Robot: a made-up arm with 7 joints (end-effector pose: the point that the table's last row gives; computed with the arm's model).
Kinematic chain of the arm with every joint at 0, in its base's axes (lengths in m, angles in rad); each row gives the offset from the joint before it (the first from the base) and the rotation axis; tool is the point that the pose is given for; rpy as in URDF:
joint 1: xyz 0 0 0.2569 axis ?
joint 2: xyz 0 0 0 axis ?
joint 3: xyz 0 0 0.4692 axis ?
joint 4: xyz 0.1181 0 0 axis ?
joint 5: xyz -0.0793 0 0.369 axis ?
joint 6: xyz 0 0 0 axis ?
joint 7: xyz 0.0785 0 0 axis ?
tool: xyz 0 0 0 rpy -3.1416 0 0
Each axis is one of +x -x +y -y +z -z.
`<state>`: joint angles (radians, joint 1 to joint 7).
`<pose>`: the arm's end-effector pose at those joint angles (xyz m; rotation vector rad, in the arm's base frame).
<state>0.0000 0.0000 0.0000 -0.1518 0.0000 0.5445 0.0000</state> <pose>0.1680 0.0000 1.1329 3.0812 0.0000 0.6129</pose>
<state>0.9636 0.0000 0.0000 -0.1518 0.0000 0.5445 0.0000</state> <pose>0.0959 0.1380 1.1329 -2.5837 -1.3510 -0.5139</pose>
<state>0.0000 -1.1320 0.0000 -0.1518 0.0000 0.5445 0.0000</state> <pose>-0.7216 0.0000 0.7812 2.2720 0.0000 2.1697</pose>
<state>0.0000 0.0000 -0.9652 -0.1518 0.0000 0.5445 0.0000</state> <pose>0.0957 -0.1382 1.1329 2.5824 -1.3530 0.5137</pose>
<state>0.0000 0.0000 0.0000 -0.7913 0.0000 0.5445 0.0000</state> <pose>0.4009 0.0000 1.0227 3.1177 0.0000 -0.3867</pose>
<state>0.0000 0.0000 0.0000 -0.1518 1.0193 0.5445 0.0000</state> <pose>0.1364 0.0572 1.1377 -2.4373 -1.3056 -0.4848</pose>
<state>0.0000 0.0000 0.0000 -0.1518 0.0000 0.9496 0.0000</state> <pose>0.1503 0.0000 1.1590 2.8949 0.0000 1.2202</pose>
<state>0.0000 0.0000 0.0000 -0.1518 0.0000 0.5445 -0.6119</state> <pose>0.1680 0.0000 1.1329 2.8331 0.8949 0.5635</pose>
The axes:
joint 1: +z
joint 2: +y
joint 3: +z
joint 4: -y
joint 5: +z
joint 6: -y
joint 7: -z

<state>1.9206 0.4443 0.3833 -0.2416 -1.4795 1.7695 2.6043</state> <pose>-0.2409 0.4587 1.0331 -1.3971 0.8425 -0.2095</pose>
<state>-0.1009 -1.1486 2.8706 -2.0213 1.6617 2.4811 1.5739</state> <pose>-0.5008 0.2519 -0.0451 2.7002 -0.4181 -0.0978</pose>
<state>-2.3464 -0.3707 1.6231 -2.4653 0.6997 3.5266 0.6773</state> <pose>0.3701 -0.2477 0.5349 1.3498 -2.0813 1.5216</pose>
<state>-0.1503 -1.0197 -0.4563 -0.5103 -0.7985 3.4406 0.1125</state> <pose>-0.6155 0.0653 0.8461 -0.7111 -0.2864 1.7929</pose>
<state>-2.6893 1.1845 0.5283 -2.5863 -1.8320 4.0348 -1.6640</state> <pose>-0.2006 -0.3319 0.1010 1.5207 0.7779 1.1215</pose>
